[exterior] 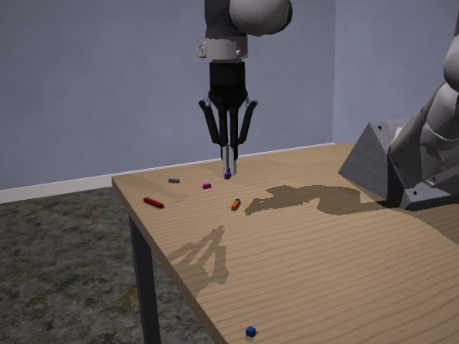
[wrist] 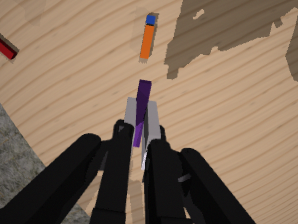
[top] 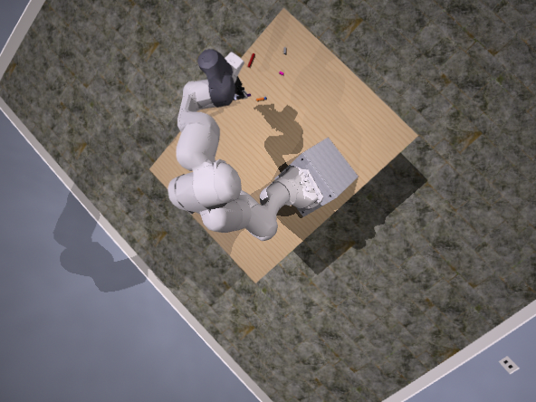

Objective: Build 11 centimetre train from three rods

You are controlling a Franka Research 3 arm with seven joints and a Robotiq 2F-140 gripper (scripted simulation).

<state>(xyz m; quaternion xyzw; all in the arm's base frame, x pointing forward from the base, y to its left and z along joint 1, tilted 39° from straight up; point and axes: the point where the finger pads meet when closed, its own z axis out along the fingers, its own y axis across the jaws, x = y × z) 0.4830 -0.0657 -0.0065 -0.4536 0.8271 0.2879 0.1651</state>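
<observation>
Right now the orange rod is 30 mm behind my hand, 50 mm to the right of it and 130 mm below it. Also, from my hand: red rod: 160 mm ahead, 140 mm to the right, 130 mm below; then magenta rod: 210 mm to the right, 130 mm below; then purple rod: 30 mm below.
</observation>
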